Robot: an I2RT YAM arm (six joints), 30 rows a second.
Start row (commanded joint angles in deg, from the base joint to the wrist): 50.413, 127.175, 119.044, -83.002, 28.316, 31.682
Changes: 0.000, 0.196, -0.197, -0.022, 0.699, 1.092; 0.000, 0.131, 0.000, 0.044, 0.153, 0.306; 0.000, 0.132, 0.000, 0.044, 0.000, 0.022; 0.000, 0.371, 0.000, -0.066, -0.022, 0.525; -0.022, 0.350, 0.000, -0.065, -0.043, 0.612; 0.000, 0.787, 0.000, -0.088, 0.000, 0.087; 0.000, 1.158, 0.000, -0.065, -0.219, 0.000; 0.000, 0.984, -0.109, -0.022, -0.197, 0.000; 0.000, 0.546, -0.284, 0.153, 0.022, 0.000; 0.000, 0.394, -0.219, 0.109, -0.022, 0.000; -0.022, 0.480, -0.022, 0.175, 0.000, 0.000; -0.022, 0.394, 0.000, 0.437, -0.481, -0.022; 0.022, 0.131, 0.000, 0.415, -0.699, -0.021; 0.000, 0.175, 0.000, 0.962, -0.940, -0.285; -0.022, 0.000, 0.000, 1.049, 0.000, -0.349; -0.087, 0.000, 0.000, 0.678, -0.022, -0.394; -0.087, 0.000, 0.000, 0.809, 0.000, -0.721; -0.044, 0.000, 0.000, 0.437, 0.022, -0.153; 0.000, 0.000, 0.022, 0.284, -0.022, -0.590; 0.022, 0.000, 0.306, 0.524, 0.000, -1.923; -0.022, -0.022, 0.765, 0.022, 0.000, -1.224; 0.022, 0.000, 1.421, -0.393, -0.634, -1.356; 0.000, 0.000, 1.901, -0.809, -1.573, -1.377
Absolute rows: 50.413, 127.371, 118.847, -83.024, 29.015, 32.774; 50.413, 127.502, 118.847, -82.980, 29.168, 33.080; 50.413, 127.634, 118.847, -82.936, 29.168, 33.102; 50.413, 128.005, 118.847, -83.002, 29.146, 33.627; 50.391, 128.355, 118.847, -83.067, 29.103, 34.239; 50.391, 129.142, 118.847, -83.155, 29.103, 34.326; 50.391, 130.300, 118.847, -83.220, 28.884, 34.326; 50.391, 131.284, 118.738, -83.242, 28.687, 34.326; 50.391, 131.830, 118.454, -83.089, 28.709, 34.326; 50.391, 132.224, 118.235, -82.980, 28.687, 34.326; 50.369, 132.704, 118.213, -82.805, 28.687, 34.326; 50.347, 133.098, 118.213, -82.368, 28.206, 34.304; 50.369, 133.229, 118.213, -81.953, 27.507, 34.283; 50.369, 133.404, 118.213, -80.991, 26.567, 33.998; 50.347, 133.404, 118.213, -79.942, 26.567, 33.649; 50.260, 133.404, 118.213, -79.264, 26.545, 33.255; 50.173, 133.404, 118.213, -78.455, 26.545, 32.534; 50.129, 133.404, 118.213, -78.018, 26.567, 32.381; 50.129, 133.404, 118.235, -77.734, 26.545, 31.791; 50.151, 133.404, 118.541, -77.210, 26.545, 29.868; 50.129, 133.382, 119.306, -77.188, 26.545, 28.644; 50.151, 133.382, 120.727, -77.581, 25.911, 27.288; 50.151, 133.382, 122.628, -78.390, 24.338, 25.911
